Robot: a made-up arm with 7 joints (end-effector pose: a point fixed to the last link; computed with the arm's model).
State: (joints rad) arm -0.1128 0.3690 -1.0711 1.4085 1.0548 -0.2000 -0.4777
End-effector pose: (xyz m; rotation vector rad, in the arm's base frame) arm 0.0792 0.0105 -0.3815 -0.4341 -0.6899 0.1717
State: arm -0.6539 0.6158 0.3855 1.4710 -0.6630 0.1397 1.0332
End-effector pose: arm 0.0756 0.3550 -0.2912 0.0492 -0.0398 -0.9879
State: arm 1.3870 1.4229 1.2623 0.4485 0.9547 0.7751 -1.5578
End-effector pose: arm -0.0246 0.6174 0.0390 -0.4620 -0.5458 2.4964
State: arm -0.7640 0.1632 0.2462 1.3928 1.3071 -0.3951 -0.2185
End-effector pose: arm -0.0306 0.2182 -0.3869 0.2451 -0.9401 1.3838
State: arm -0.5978 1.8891 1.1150 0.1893 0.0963 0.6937 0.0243
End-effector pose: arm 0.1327 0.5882 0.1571 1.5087 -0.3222 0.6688
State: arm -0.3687 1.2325 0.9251 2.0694 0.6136 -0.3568 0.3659
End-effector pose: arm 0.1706 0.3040 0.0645 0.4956 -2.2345 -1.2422
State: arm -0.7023 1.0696 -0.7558 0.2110 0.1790 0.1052 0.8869
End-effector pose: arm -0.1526 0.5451 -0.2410 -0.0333 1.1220 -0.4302
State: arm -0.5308 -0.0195 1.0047 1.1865 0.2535 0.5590 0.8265
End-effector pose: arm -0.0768 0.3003 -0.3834 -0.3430 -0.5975 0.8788
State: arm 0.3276 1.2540 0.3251 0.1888 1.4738 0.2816 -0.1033
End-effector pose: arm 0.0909 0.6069 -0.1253 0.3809 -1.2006 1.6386
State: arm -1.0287 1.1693 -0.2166 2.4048 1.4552 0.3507 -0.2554
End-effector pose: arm 0.0314 0.1641 -0.1781 -0.6773 -0.1938 -0.0226
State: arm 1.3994 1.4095 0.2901 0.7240 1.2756 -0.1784 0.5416
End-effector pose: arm 0.0535 0.5699 0.1564 -0.2579 3.0537 -0.5034
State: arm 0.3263 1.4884 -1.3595 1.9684 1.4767 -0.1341 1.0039
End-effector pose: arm 0.1257 0.2562 -0.2162 -1.4201 -0.5604 -0.5213
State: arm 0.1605 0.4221 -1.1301 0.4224 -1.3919 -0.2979 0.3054
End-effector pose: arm 0.1241 0.2256 -0.4850 -0.0506 0.1980 -2.5726
